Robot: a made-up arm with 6 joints.
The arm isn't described. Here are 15 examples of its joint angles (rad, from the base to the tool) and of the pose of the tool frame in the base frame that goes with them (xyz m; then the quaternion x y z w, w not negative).
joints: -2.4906 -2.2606 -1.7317 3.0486 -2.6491 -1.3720
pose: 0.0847 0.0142 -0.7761 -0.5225 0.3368 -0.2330 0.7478
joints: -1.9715 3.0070 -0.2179 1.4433 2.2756 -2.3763
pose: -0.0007 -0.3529 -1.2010 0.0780 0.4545 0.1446 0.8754
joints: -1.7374 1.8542 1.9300 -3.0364 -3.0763 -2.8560
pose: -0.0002 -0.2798 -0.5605 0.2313 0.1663 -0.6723 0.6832
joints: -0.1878 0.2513 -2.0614 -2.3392 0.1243 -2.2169
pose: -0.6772 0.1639 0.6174 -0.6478 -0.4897 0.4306 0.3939
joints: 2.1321 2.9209 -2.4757 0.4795 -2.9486 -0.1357
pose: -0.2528 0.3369 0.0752 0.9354 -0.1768 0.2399 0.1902
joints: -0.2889 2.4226 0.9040 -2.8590 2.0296 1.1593
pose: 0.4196 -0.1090 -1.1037 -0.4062 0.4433 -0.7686 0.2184
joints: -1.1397 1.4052 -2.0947 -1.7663 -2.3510 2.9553
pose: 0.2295 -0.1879 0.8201 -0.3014 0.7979 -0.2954 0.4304
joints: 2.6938 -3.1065 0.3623 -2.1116 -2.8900 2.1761
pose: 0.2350 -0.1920 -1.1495 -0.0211 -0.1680 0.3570 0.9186
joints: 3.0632 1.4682 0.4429 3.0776 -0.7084 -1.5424
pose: -1.4940 0.0769 -0.1345 0.6588 -0.7062 -0.2051 0.1587
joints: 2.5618 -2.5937 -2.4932 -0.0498 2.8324 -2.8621
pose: -0.2446 0.1081 -0.2348 0.3926 0.8133 -0.0473 0.4267
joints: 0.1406 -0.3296 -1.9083 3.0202 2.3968 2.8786
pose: -0.7200 -0.0460 0.3341 -0.1421 0.7188 0.0189 0.6803
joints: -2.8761 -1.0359 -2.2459 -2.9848 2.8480 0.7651
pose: 0.4728 0.0872 -0.1339 -0.0352 -0.0698 0.4233 0.9026
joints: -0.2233 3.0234 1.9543 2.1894 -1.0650 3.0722
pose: -0.7005 0.1170 -0.2623 0.4152 -0.1389 -0.2992 0.8478
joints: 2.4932 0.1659 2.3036 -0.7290 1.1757 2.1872
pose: -0.4327 0.3644 0.1552 -0.3502 0.8615 0.0307 0.3663
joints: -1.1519 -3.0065 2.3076 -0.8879 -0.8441 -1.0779
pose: -0.1756 0.6789 0.0813 0.0544 0.6280 0.7699 0.0996
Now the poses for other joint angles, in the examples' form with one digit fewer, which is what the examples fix.
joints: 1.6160 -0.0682 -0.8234 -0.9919 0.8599 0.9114
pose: 0.062 -0.682 1.439 0.348 0.113 0.746 0.556
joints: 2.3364 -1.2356 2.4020 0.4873 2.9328 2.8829
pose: -0.007 -0.075 0.629 0.053 0.880 -0.359 0.308
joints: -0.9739 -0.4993 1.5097 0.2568 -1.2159 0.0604
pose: 0.182 -0.239 1.306 0.050 -0.145 -0.384 0.910
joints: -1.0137 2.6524 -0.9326 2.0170 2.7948 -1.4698
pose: 0.594 -0.798 -0.545 -0.515 0.304 0.555 0.579
